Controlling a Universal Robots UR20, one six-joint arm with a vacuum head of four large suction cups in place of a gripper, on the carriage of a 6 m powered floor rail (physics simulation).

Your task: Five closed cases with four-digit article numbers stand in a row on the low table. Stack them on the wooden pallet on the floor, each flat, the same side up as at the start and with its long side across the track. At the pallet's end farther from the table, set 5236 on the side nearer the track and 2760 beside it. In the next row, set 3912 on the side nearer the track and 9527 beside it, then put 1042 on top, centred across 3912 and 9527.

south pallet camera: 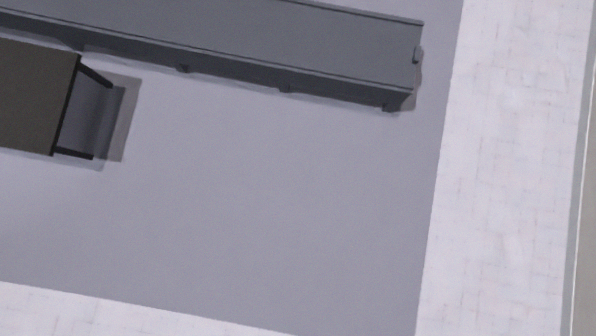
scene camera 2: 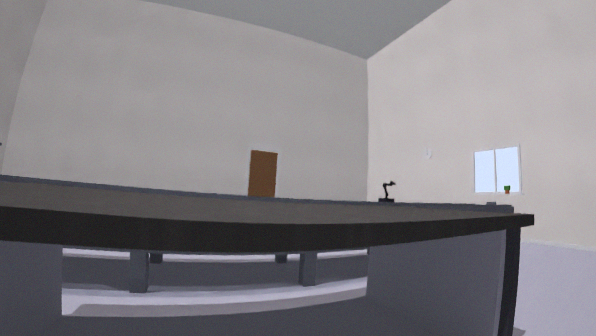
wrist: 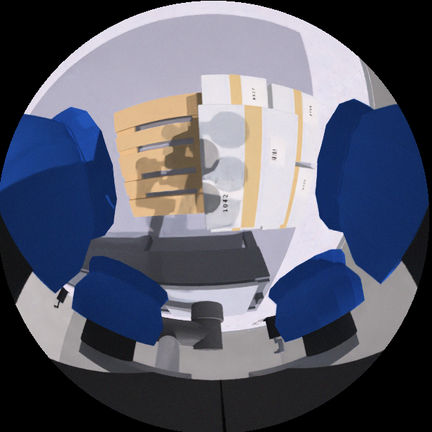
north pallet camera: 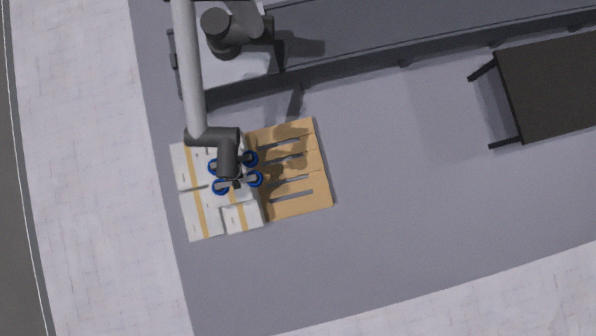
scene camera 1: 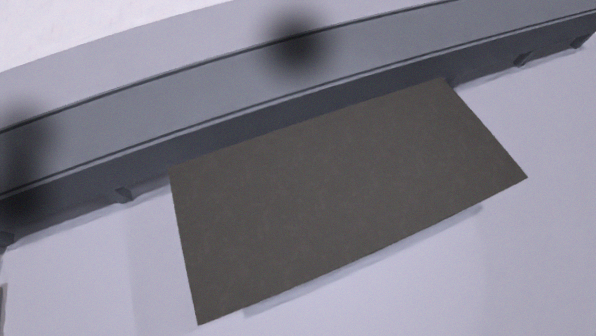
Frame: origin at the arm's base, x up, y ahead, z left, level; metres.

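Seen in the pictures: arm's base at its link origin: (north pallet camera: 226, 46).
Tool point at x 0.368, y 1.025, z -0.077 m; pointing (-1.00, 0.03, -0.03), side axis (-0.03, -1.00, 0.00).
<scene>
Offsets run from my tool point to a thing's top centre. "spot": to the spot under its first point.
The suction gripper (north pallet camera: 234, 172) (wrist: 216, 200) is open and hangs above the stack, apart from the cases. Case 1042 @(spot: dy +0.125, dx -0.315, dz -0.226 m) (north pallet camera: 217, 201) (wrist: 275, 175) lies flat on top, its number up. Under it, case 9527 @(dy +0.194, dx -0.554, dz -0.124 m) (north pallet camera: 254, 212) (wrist: 215, 87) shows on the side away from the track; 3912 is mostly hidden by 1042 and the arm. At the pallet's end farther from the table, 5236 @(dy -0.230, dx -0.554, dz -0.432 m) (north pallet camera: 177, 162) (wrist: 300, 200) lies nearer the track and 2760 @(dy +0.179, dx -0.554, dz -0.434 m) (north pallet camera: 187, 215) (wrist: 307, 130) beside it. The wooden pallet (north pallet camera: 320, 195) (wrist: 127, 122) shows bare slats toward the table.
The low dark table (scene camera 1: 350, 190) (scene camera 2: 280, 235) (north pallet camera: 560, 90) (south pallet camera: 30, 100) stands beside the floor rail (scene camera 1: 165, 105) (north pallet camera: 400, 35) (south pallet camera: 250, 40). The carriage (north pallet camera: 220, 70) is at the rail's end next to the pallet, and the arm (north pallet camera: 190, 65) reaches across from it.
</scene>
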